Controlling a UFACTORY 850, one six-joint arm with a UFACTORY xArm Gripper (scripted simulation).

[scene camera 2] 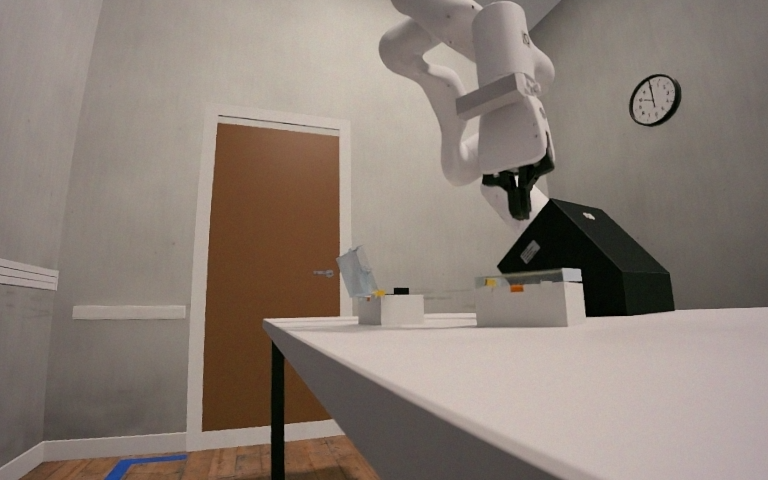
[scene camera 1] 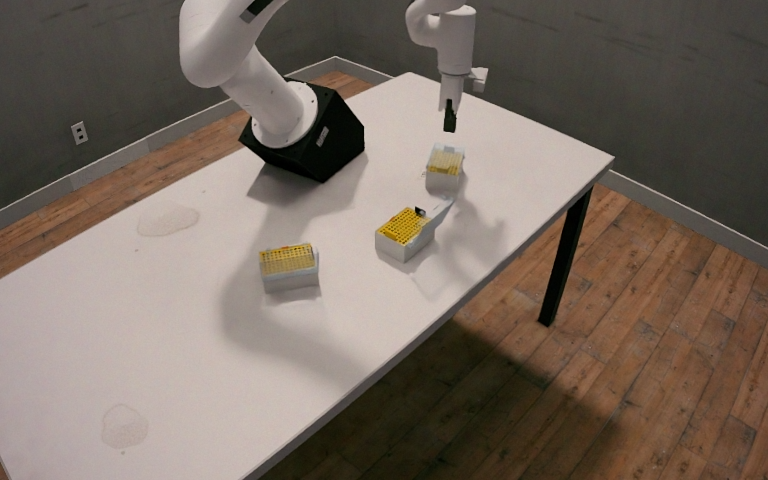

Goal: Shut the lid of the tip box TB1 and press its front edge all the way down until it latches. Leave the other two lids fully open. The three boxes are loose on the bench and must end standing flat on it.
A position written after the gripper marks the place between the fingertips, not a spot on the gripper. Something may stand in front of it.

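Observation:
The gripper (scene camera 2: 521, 219) is visible, also in scene camera 1 (scene camera 1: 449, 131). Present as well: a tip box (scene camera 1: 402, 253) and a tip box (scene camera 2: 561, 304).

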